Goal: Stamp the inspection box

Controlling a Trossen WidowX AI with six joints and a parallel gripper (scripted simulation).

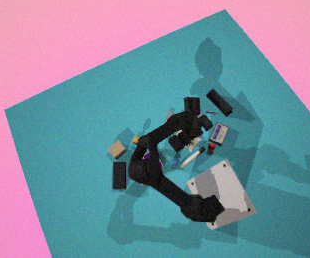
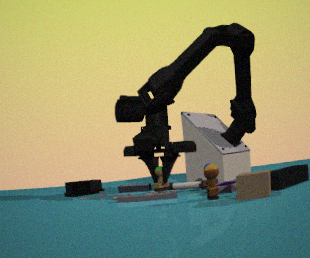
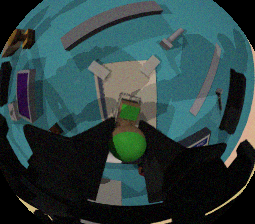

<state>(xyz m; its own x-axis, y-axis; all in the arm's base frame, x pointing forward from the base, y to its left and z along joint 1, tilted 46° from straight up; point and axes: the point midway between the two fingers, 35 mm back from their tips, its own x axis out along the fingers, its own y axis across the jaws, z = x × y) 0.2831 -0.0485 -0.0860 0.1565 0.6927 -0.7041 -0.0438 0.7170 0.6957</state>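
The beige card lies 3 cm below my gripper tip and 1 cm ahead of it. Round my gripper tip: green-knobbed stamp: right at my gripper tip; then white marker: 7 cm behind, 2 cm below, 1 cm to the left; then red-knobbed stamp: 9 cm behind, 6 cm to the right, 1 cm below.
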